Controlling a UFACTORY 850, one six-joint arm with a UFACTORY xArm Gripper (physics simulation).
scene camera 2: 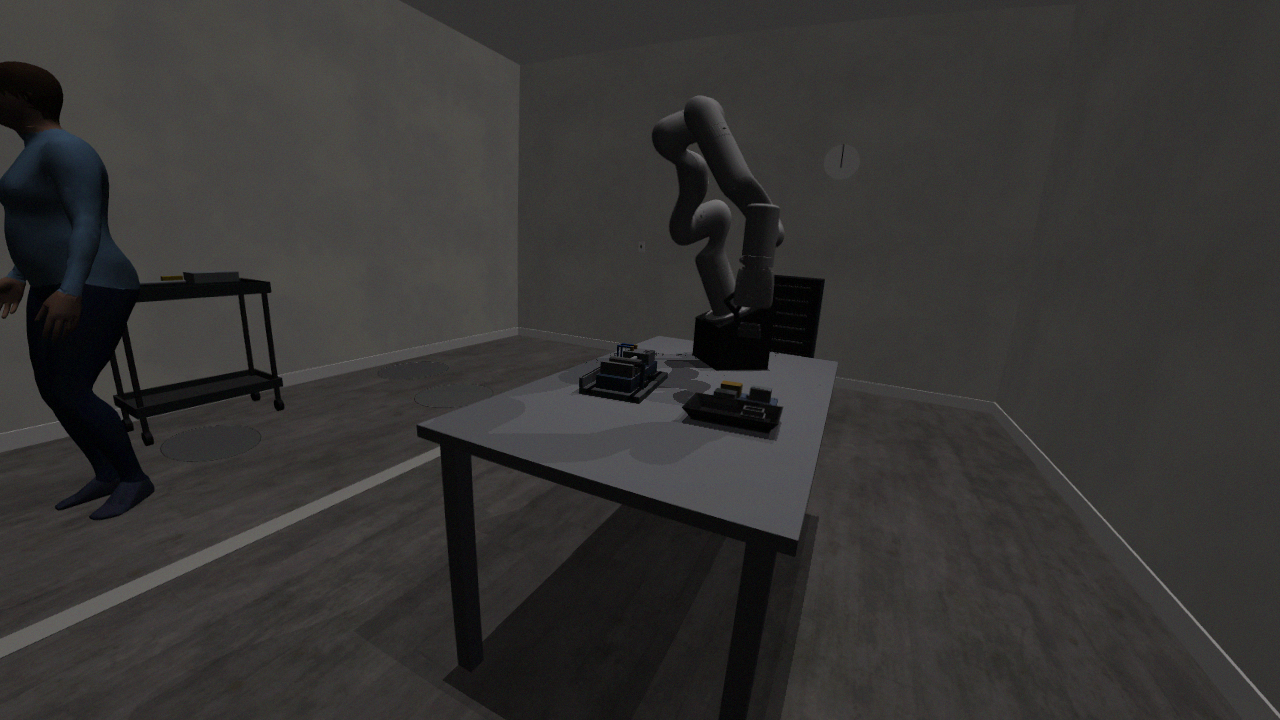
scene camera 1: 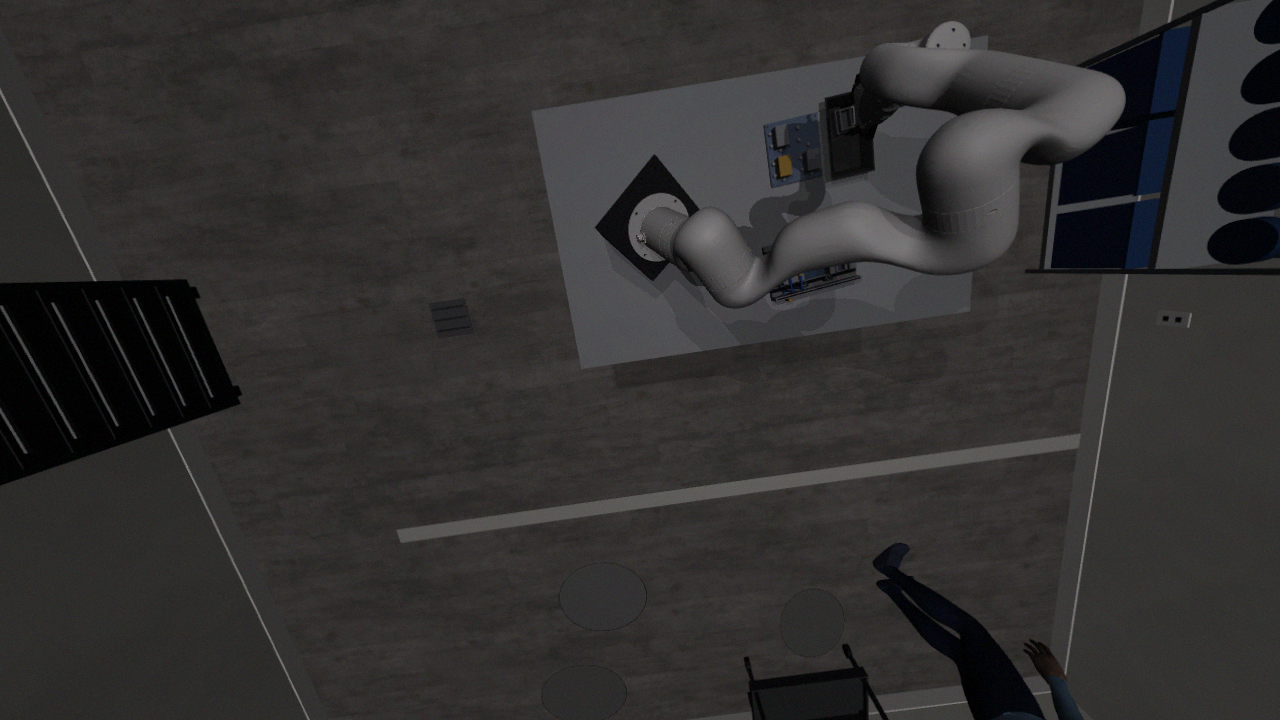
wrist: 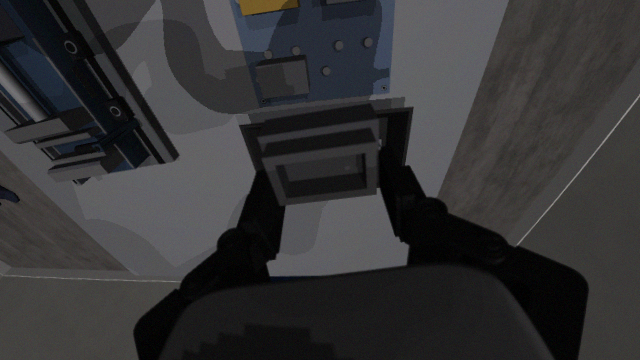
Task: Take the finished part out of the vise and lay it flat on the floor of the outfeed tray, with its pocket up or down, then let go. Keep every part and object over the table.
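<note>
My gripper (scene camera 1: 868, 114) (scene camera 2: 750, 320) (wrist: 326, 177) is shut on the finished part (scene camera 2: 750, 330) (wrist: 371, 172), a grey stepped block. In the wrist view its rectangular pocket faces the camera; its exact tilt I cannot tell. The part hangs well above the table, in front of the outfeed tray (wrist: 408, 132) in that view. The dark, low-walled tray also shows in scene camera 1 (scene camera 1: 866, 170) and scene camera 2 (scene camera 2: 729, 417). A small framed piece (scene camera 1: 844, 119) (scene camera 2: 754, 411) lies in it, mostly hidden in the wrist view. The vise (scene camera 1: 816, 288) (scene camera 2: 617, 376) (wrist: 102, 107) stands apart from the part.
A blue board (scene camera 1: 802, 134) (wrist: 350, 75) with grey and yellow blocks and small pegs lies right beside the tray. The robot's dark base plate (scene camera 1: 653, 171) is at one end of the table (scene camera 1: 581, 304) (scene camera 2: 537, 429). A person (scene camera 1: 975, 662) (scene camera 2: 71, 214) stands away from the table.
</note>
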